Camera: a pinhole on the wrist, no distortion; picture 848 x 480 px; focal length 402.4 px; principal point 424.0 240.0 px. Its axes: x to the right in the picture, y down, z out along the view. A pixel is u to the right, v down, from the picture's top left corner.
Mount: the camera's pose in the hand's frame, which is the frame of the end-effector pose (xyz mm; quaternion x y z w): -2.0 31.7 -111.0 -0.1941 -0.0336 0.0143 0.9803
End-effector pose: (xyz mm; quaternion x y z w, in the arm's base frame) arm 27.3 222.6 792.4 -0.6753 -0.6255 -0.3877 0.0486
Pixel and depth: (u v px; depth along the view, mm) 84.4 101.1 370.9
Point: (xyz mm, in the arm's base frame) 212.8 84.2 430.4
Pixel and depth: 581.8 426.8 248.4
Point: 266.8 277.4 880.3
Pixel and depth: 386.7 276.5 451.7
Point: 377.9 268.1 648.3
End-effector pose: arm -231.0 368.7 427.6 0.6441 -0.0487 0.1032 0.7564
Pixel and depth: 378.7 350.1 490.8
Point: -380.1 127.9 783.4
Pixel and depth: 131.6 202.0 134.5
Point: -351.0 356.7 471.7
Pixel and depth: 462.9 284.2 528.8
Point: -262.8 60.5 766.9
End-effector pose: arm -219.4 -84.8 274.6 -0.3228 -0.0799 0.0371 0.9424
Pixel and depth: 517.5 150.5 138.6
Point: -205.4 -18.8 265.9
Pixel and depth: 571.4 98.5 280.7
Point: -173.1 81.1 402.9
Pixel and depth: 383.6 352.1 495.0
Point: -363.9 351.2 277.2
